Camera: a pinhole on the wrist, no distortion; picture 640 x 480 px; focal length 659.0 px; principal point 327.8 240.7 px. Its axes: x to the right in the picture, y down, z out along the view. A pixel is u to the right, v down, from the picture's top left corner.
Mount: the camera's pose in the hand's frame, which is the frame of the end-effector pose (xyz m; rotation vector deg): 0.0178 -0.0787 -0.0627 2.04 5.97 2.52
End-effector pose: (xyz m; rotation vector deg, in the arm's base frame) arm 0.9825 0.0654 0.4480 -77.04 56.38 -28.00
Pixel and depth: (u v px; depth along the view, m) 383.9 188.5 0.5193
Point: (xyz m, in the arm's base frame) 1.4405 0.2028 0.5078
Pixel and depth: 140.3 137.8 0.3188
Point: 1.2089 0.2157 0.5762
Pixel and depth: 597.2 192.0 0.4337
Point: 1.4219 0.0527 0.4603
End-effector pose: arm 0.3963 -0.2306 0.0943 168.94 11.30 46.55
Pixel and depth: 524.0 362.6 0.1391
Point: 0.4894 -0.1679 0.0629
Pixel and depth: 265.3 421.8 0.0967
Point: 0.4238 -0.1743 0.0669
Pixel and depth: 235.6 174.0 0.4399
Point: 0.5807 -0.1060 -0.2434
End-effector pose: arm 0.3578 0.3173 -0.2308 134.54 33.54 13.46
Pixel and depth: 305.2 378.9 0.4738
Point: 0.5335 0.0933 -0.5346
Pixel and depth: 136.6 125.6 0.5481
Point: 0.3781 0.1199 -0.7324
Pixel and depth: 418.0 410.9 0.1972
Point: 0.4445 0.2909 -0.3508
